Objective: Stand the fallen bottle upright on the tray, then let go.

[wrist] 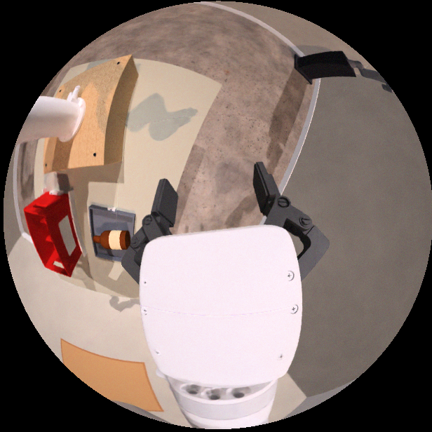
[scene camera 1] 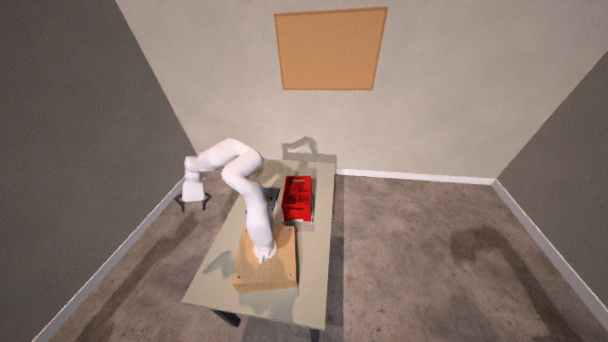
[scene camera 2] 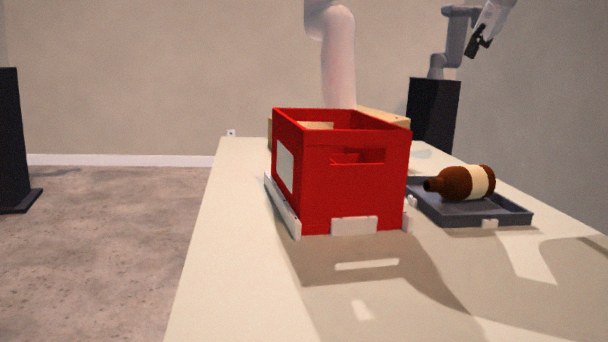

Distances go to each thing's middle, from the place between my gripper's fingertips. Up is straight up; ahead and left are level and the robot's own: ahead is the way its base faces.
Now: hand 30 cm short of the brown bottle [scene camera 2: 454,183], 29 cm above it and 26 cm to the left of it.
